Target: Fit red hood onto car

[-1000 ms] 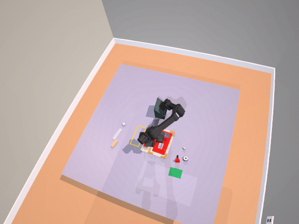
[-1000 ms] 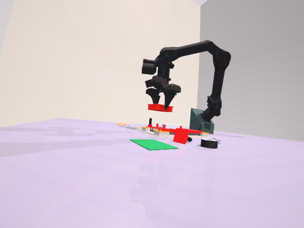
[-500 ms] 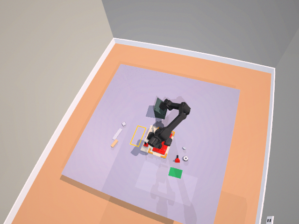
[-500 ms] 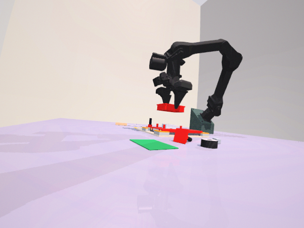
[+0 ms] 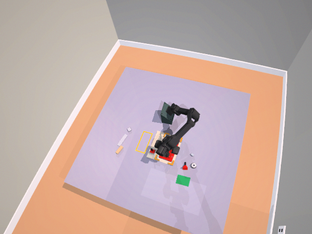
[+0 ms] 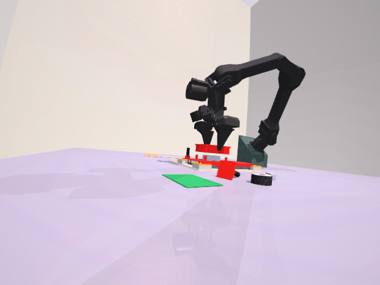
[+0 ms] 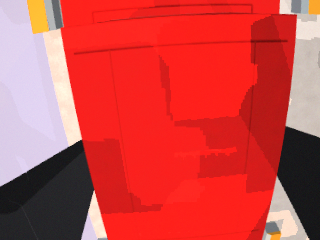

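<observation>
My gripper tip is 10 mm below the red hood. Also, from my gripper tip: black wheel (230 mm to the left, 50 mm below, 30 mm ahead); then green flat pad (190 mm to the left, 160 mm ahead, 60 mm below); then grey engine block (40 mm below).
</observation>
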